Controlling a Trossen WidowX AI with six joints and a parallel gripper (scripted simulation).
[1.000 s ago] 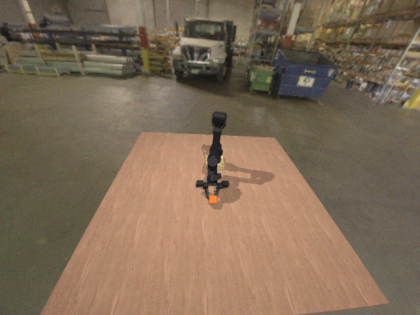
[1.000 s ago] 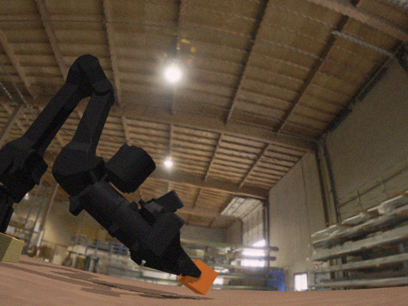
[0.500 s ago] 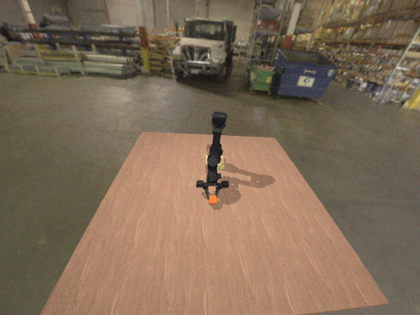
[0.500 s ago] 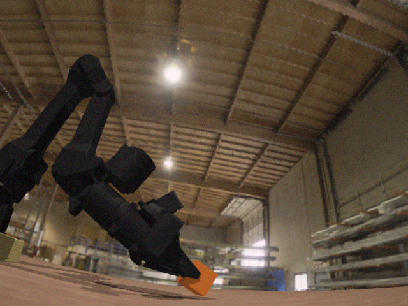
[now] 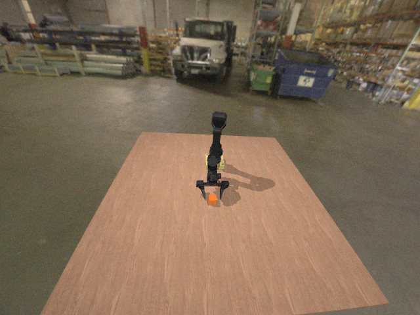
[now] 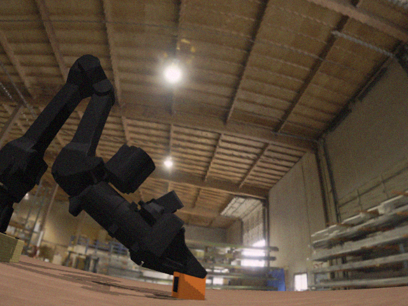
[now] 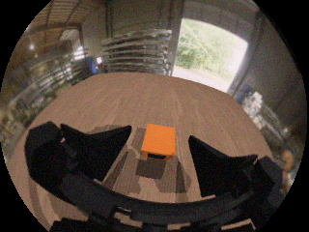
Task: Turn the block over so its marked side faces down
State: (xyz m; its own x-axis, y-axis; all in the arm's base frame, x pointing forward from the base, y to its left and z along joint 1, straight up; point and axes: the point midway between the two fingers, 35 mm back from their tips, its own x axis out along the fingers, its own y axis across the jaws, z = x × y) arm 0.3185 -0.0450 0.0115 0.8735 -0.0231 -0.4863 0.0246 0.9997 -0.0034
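The orange block lies 20 mm below my gripper tip and 20 mm behind it.
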